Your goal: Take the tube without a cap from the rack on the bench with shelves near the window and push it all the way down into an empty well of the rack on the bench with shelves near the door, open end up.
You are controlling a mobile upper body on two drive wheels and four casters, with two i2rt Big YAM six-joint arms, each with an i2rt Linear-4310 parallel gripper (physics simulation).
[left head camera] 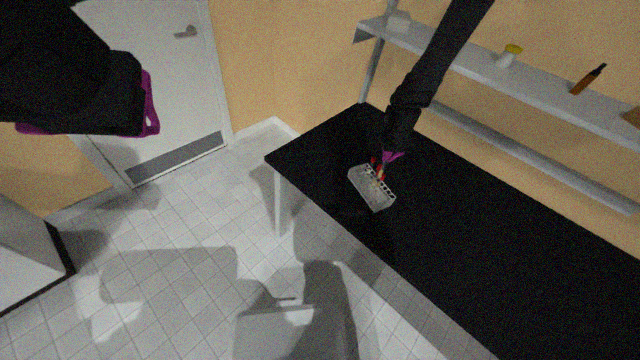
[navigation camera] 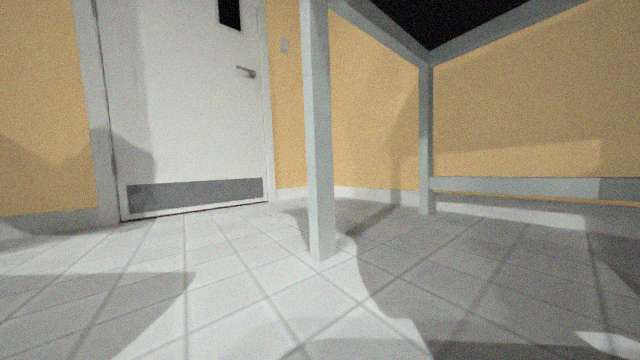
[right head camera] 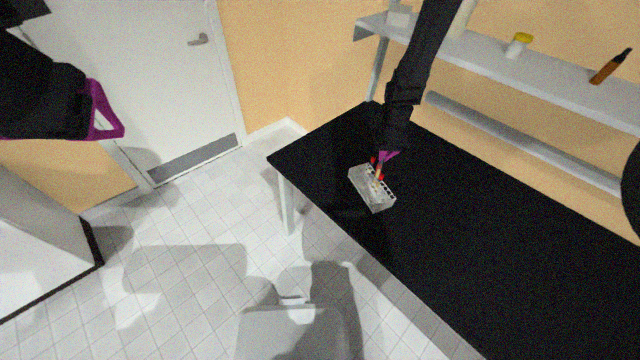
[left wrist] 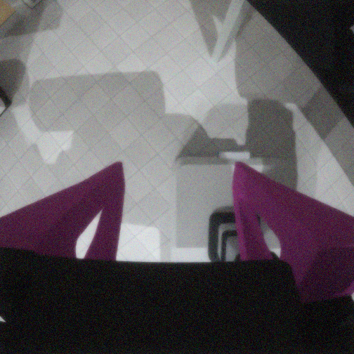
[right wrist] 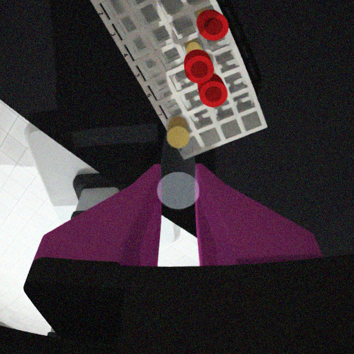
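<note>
The right gripper [left head camera: 386,158] [right head camera: 382,158] [right wrist: 178,172] is shut on a capless clear tube [left head camera: 380,173] [right head camera: 378,173] [right wrist: 178,136] with a yellowish lower end. The tube's open end points up between the fingers. Its lower end shows over one end of the pale rack [left head camera: 372,197] [right head camera: 372,197] [right wrist: 225,141], by the numbered side; whether it is inside a well cannot be told. Red-capped tubes [right wrist: 213,93] [left head camera: 382,177] [right head camera: 381,177] stand in other wells, beside several wells without tubes. The left gripper [left wrist: 178,164] is open, with nothing between its fingers, high above the floor.
The rack stands on a black bench [left head camera: 500,240] [right head camera: 500,215]. A shelf [left head camera: 480,70] [right head camera: 480,60] above the bench holds a yellow-lidded jar [left head camera: 506,59] [right head camera: 515,48] and a brown bottle [left head camera: 586,82] [right head camera: 605,71]. A white door [navigation camera: 200,125] and a bench leg [navigation camera: 320,150] stand ahead.
</note>
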